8 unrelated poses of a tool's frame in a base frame.
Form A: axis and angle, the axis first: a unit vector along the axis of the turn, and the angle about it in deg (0 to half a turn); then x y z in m.
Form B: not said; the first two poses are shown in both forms.
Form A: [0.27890, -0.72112, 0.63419, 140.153, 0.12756, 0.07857, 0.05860]
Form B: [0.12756, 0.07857, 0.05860, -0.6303, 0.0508, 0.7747, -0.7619, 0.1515, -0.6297]
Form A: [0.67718, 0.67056, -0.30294, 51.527, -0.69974, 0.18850, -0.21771]
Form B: [-0.69974, 0.18850, -0.21771, 0.7954, -0.0656, -0.6025, 0.4088, 0.7920, 0.4534]
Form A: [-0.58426, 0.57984, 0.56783, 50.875, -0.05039, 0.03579, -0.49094]
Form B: [-0.05039, 0.03579, -0.49094, 0.7570, 0.3155, -0.5722, -0.5655, 0.7551, -0.3318]
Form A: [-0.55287, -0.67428, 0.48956, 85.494, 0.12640, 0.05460, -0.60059]
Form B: [0.12640, 0.05460, -0.60059, 0.3602, 0.8316, 0.4228, -0.1445, 0.4975, -0.8553]
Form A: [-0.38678, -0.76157, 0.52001, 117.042, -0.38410, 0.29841, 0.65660]
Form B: [-0.38410, 0.29841, 0.65660, -0.2370, 0.8916, 0.3857, -0.0347, 0.3890, -0.9206]
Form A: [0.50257, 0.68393, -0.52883, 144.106, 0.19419, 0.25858, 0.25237]
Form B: [0.19419, 0.25858, 0.25237, -0.3529, 0.3121, -0.8821, 0.9322, 0.0366, -0.3600]
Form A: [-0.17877, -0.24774, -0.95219, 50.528, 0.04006, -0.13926, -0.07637]
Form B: [0.04006, -0.13926, -0.07637, 0.6473, -0.7189, 0.2533, 0.7512, 0.6581, -0.0521]
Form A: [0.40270, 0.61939, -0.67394, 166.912, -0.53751, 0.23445, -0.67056]
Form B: [-0.53751, 0.23445, -0.67056, -0.6539, 0.3398, -0.6760, 0.6450, -0.2167, -0.7328]
